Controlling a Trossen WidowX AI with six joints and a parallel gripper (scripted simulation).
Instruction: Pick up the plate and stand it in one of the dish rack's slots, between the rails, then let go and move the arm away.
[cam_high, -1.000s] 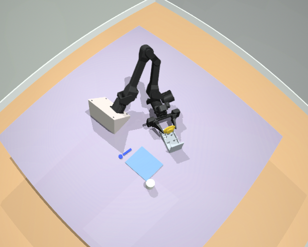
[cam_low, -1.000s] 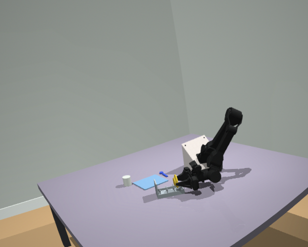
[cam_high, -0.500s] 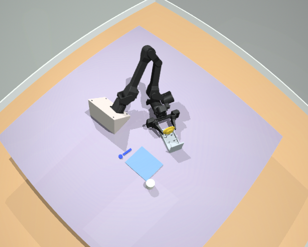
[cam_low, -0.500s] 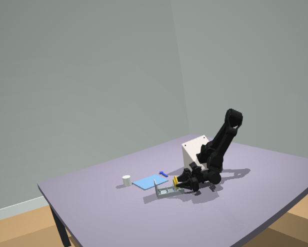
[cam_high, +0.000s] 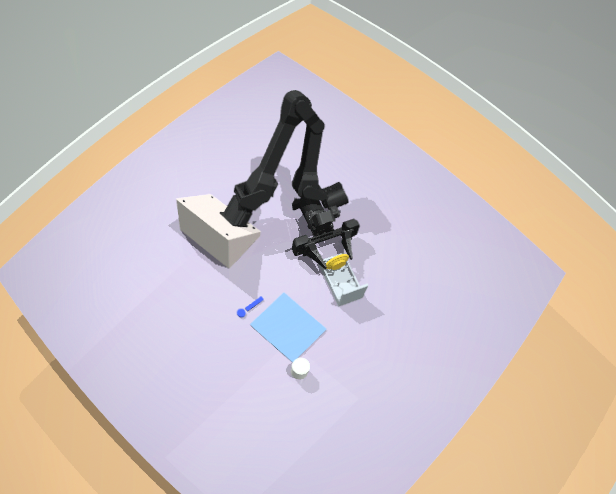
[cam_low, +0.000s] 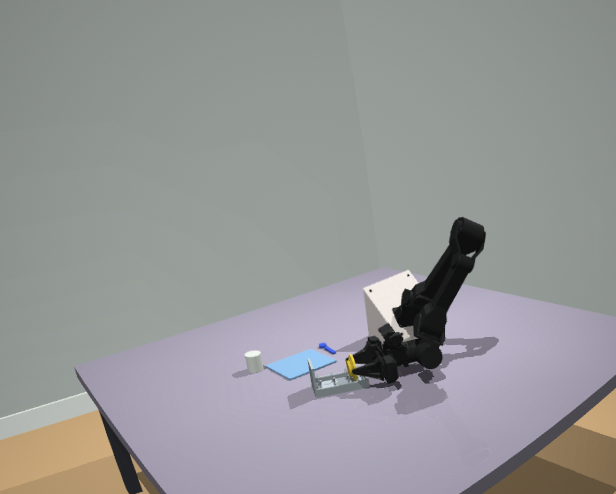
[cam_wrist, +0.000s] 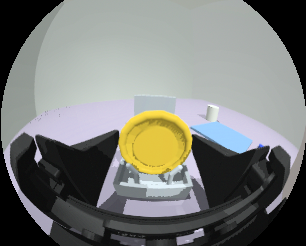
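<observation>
Right now the yellow plate is 1 cm behind my gripper tip. The rest, counted from my gripper tip: blue spoon (25 cm to the right, 7 cm behind, 5 cm below); then grey dish rack (3 cm below, 3 cm ahead, 1 cm to the right); then white cup (27 cm to the right, 15 cm ahead, 3 cm below).
</observation>
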